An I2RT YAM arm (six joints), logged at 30 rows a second.
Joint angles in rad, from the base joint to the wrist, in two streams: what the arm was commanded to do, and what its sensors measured. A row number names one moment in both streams.
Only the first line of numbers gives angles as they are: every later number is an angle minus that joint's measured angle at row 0.
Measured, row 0: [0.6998, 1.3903, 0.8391, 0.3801, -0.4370, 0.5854]
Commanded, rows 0 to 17: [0.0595, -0.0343, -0.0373, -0.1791, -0.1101, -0.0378]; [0.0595, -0.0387, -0.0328, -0.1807, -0.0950, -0.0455]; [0.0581, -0.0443, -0.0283, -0.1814, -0.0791, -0.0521]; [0.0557, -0.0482, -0.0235, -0.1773, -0.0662, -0.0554]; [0.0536, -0.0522, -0.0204, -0.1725, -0.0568, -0.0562]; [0.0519, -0.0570, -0.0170, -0.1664, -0.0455, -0.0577]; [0.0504, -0.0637, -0.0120, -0.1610, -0.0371, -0.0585]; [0.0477, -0.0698, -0.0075, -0.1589, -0.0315, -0.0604]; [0.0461, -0.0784, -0.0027, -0.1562, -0.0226, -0.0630]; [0.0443, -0.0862, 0.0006, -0.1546, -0.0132, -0.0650]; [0.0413, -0.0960, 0.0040, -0.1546, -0.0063, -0.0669]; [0.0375, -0.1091, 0.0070, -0.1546, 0.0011, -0.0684]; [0.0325, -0.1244, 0.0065, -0.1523, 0.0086, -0.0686]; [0.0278, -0.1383, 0.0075, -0.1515, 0.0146, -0.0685]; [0.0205, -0.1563, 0.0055, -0.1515, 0.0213, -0.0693]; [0.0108, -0.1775, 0.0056, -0.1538, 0.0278, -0.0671]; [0.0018, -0.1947, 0.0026, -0.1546, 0.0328, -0.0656]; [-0.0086, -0.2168, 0.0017, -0.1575, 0.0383, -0.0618]
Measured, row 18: [0.0164, -0.1553, 0.0000, -0.1457, 0.0263, -0.0481]
